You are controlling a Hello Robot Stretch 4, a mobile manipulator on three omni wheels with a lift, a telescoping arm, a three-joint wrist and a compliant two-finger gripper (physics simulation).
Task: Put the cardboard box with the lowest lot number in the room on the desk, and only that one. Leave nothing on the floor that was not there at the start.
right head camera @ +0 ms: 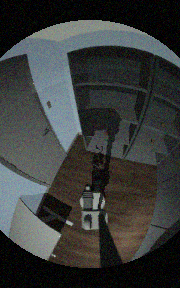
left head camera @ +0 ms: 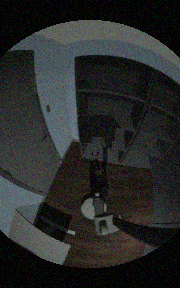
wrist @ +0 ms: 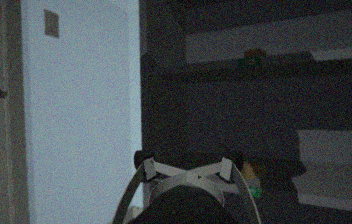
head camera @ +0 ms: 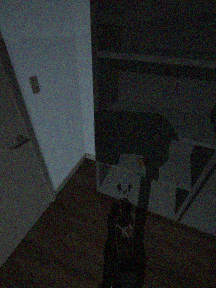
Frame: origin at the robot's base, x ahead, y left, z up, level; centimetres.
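Seen in the pictures: gripper, between the fingertips: (right head camera: 95,159) (left head camera: 98,165) (wrist: 188,155) (head camera: 122,216); robot's base, origin of its link: (right head camera: 92,200) (left head camera: 93,207).
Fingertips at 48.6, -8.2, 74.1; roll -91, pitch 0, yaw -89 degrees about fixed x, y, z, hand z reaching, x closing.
Pixels of each thing's top centre, then the offset from my fingertips to it, as dx, dy, dz. "pt": a spot on its surface instead. Level surfaces: height alone.
- small orange-brown box, centre of its top: (wrist: 250,163) (head camera: 144,160) +62.6, -23.8, -18.4
- second orange-brown box, centre of its top: (wrist: 255,51) (head camera: 157,116) +64.1, -26.2, +27.3
- small orange patch, a spot on its surface: (head camera: 141,163) pt +59.3, -21.1, -19.1
- pale desk, height of its surface: dz -4.8
- switch plate, centre of its top: (wrist: 51,11) (head camera: 32,76) +70.0, +65.4, +50.9
- Wooden floor, height of its surface: dz -76.8
My gripper (head camera: 124,188) (wrist: 188,155) is open and empty, with its fingertips apart in front of the lower part of the shelf unit (head camera: 155,59) (left head camera: 77,107). In the wrist view a small orange-brown box (wrist: 254,173) with a green label below it shows just right of the right fingertip, partly hidden by the finger. A second orange-brown box (wrist: 255,53) with a green label is on a higher shelf. A small orange patch (head camera: 141,163) shows past the gripper in the head view. No lot number is readable. The pale desk (left head camera: 37,237) (right head camera: 32,230) is at the lower left.
A door (head camera: 17,185) and a pale blue wall (head camera: 55,50) with a switch plate (head camera: 34,84) (wrist: 51,23) stand left of the shelves. A large dark shadow covers part of the shelves. Wooden floor (head camera: 65,225) (right head camera: 132,200) lies around the robot, and grey fronts (right head camera: 172,195) stand at the right.
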